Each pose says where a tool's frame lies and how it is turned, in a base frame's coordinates. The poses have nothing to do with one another.
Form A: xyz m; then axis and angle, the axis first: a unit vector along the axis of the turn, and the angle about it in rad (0 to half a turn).
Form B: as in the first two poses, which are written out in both.
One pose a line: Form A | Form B
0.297 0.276 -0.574 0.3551 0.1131 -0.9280 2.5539 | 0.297 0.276 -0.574 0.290 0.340 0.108 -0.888
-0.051 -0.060 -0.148 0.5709 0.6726 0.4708 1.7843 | -0.051 -0.060 -0.148 0.628 0.444 0.524 0.366
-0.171 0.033 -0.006 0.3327 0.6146 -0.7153 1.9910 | -0.171 0.033 -0.006 0.544 0.279 0.516 -0.600
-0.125 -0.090 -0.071 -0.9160 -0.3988 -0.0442 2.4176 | -0.125 -0.090 -0.071 0.354 -0.857 -0.373 -0.041
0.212 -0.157 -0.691 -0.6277 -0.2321 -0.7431 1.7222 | 0.212 -0.157 -0.691 0.652 -0.476 -0.176 -0.564
